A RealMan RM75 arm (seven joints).
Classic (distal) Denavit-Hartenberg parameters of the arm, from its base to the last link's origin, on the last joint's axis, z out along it. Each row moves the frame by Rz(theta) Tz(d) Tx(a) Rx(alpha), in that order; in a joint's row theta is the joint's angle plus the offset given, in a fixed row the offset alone. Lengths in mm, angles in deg.
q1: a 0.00, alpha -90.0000, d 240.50, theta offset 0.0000
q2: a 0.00, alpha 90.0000, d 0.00, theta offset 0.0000
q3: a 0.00, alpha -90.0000, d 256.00, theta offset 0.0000
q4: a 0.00, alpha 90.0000, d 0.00, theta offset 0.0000
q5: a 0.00, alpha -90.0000, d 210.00, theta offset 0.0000
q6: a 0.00, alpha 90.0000, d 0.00, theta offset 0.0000
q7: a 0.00, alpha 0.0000, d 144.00, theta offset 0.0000
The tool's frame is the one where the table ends.
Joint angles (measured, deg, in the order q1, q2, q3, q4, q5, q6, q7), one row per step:
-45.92 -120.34 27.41 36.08 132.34 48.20 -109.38
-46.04 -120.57 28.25 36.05 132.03 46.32 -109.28
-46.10 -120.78 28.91 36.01 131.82 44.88 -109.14
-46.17 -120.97 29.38 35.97 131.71 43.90 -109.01
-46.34 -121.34 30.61 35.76 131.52 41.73 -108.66
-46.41 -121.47 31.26 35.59 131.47 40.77 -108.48
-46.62 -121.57 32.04 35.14 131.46 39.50 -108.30
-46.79 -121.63 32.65 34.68 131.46 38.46 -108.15
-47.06 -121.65 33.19 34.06 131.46 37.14 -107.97
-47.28 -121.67 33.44 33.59 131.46 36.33 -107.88
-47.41 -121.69 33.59 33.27 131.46 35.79 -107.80
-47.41 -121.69 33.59 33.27 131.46 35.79 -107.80
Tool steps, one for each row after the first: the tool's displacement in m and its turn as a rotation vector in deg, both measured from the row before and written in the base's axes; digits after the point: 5 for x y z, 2 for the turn. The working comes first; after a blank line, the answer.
Tool pose at each row, in the base's axes (x y z in m, rotation vector in deg; the steps are taken from these numbers as rounded here):
-0.26201 0.45240 0.02653 -116.86 -62.97 -24.59
-0.26135 0.45491 0.02603 -115.92 -62.15 -23.98
-0.26100 0.45651 0.02524 -115.26 -61.51 -23.44
-0.26041 0.45753 0.02418 -114.91 -61.03 -23.04
-0.25899 0.45967 0.02131 -114.36 -59.81 -21.93
-0.25845 0.46049 0.01976 -114.24 -59.21 -21.30
-0.25759 0.46175 0.01736 -114.13 -58.55 -20.48
-0.25719 0.46261 0.01522 -114.05 -58.09 -19.79
-0.25689 0.46395 0.01331 -113.75 -57.61 -19.05
-0.25657 0.46477 0.01180 -113.57 -57.42 -18.67
-0.25651 0.46519 0.01073 -113.45 -57.31 -18.40
-0.25651 0.46519 0.01073 -113.45 -57.31 -18.40

0.00066 0.00251 -0.00050 0.97 0.93 0.15
0.00035 0.00160 -0.00079 0.68 0.76 0.11
0.00059 0.00102 -0.00106 0.39 0.55 0.01
0.00142 0.00214 -0.00287 0.68 1.41 -0.08
0.00054 0.00082 -0.00155 0.19 0.73 -0.08
0.00086 0.00126 -0.00240 0.15 0.89 -0.05
0.00040 0.00086 -0.00214 0.08 0.70 0.01
0.00030 0.00134 -0.00191 0.26 0.78 0.10
0.00032 0.00082 -0.00151 0.13 0.38 0.10
0.00006 0.00042 -0.00107 0.08 0.25 0.08
0.00000 0.00000 0.00000 0.00 0.00 0.00

